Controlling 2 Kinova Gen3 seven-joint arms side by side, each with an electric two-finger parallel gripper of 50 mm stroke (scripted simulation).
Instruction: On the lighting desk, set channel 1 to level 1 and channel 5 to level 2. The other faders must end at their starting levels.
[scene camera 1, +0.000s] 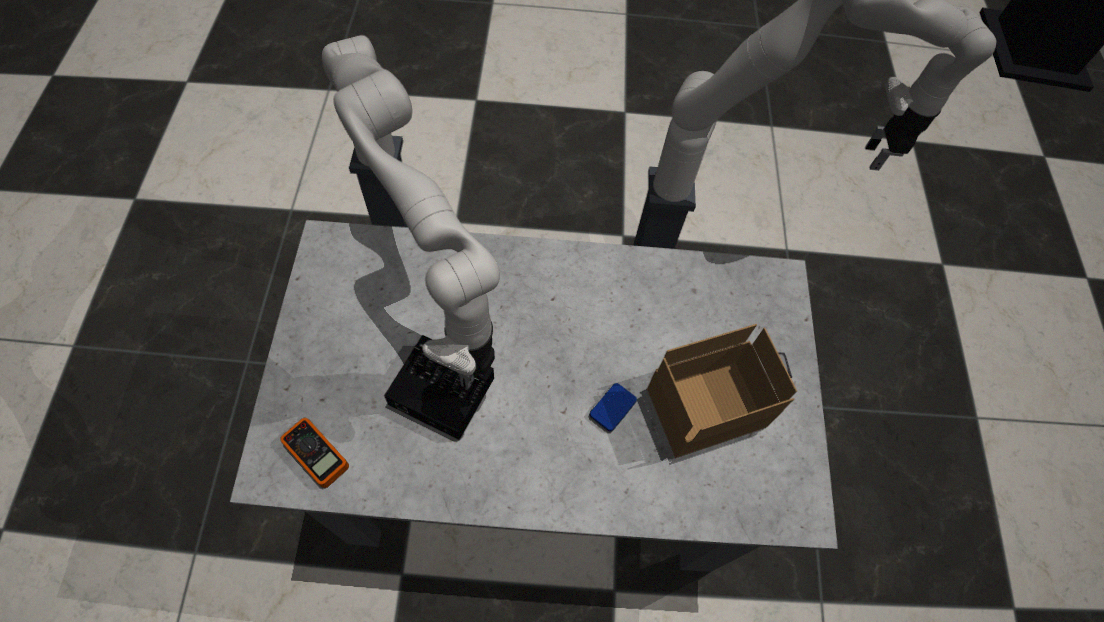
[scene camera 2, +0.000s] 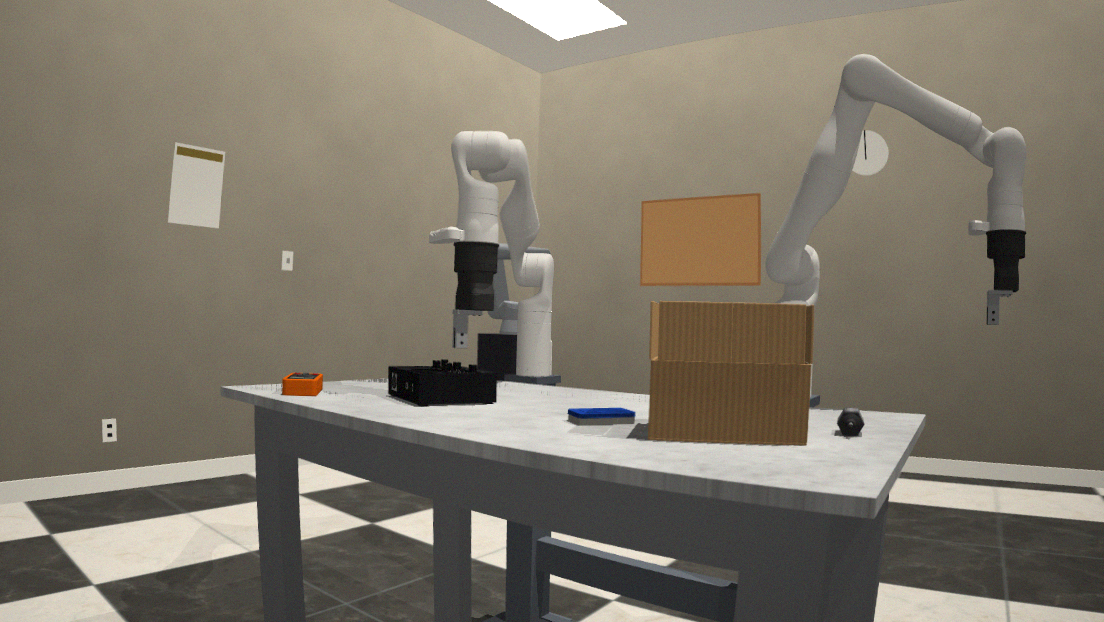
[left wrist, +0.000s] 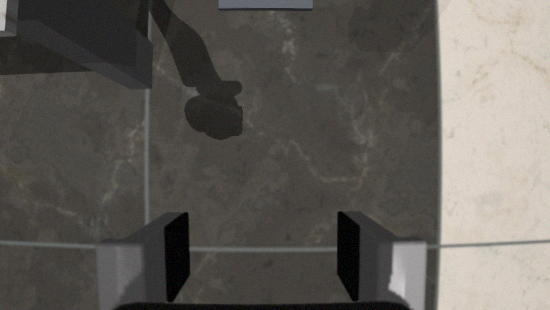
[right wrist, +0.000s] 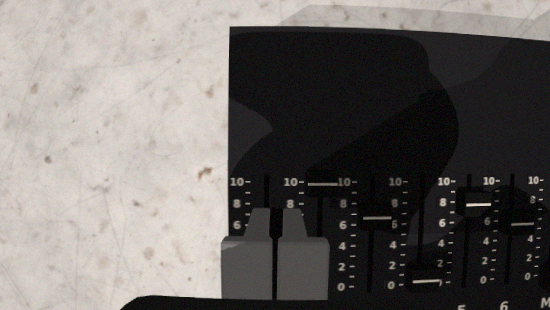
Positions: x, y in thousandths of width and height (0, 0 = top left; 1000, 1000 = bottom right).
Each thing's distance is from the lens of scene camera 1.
my left gripper (scene camera 1: 789, 255): 171 cm
blue block (scene camera 1: 554, 658): 138 cm
